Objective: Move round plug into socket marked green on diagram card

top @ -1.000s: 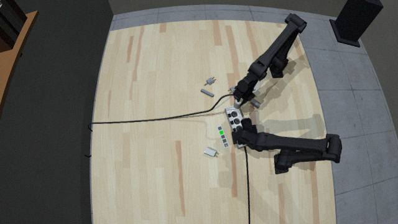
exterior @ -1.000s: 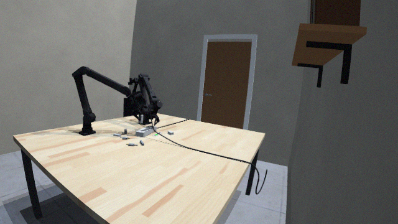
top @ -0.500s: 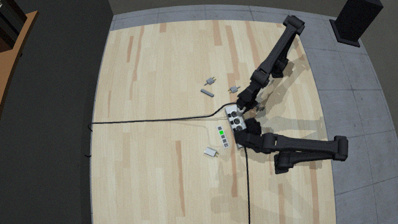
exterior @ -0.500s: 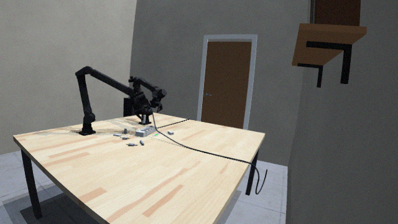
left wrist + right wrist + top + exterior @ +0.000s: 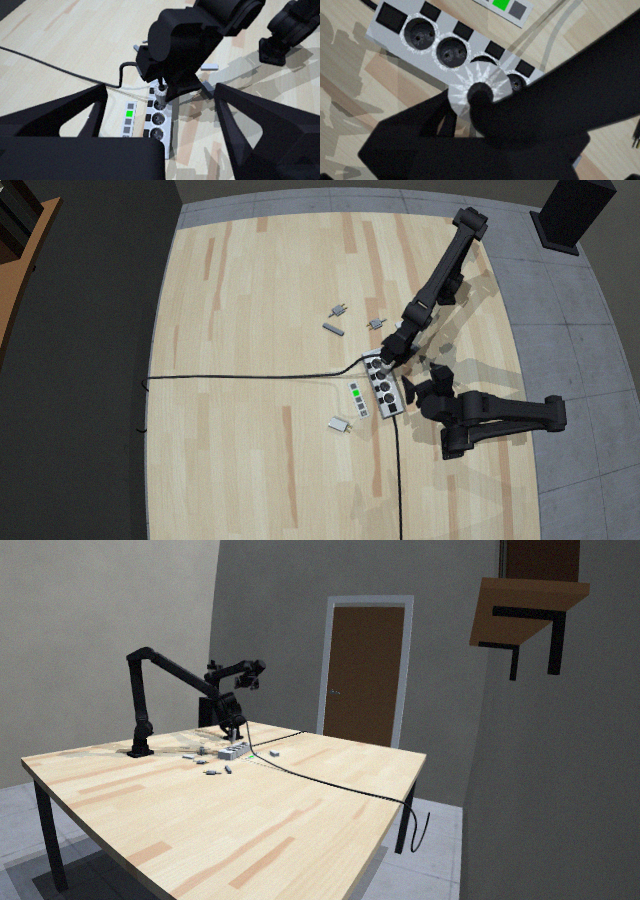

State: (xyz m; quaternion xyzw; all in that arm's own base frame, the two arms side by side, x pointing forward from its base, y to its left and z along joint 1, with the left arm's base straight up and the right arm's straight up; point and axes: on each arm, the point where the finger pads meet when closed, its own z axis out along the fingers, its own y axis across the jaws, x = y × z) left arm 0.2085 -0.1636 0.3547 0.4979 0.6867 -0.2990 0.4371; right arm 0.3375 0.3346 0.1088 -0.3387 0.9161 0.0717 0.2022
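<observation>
Right now the diagram card is 11 cm below my right hand, 9 cm to the left of it and 9 cm ahead of it. From my right hand the other things lie so: round white plug 1 cm to the left, 1 cm above; grey bar 19 cm ahead, 17 cm to the right, 10 cm below; white adapter 19 cm to the left, 13 cm ahead, 10 cm below.
</observation>
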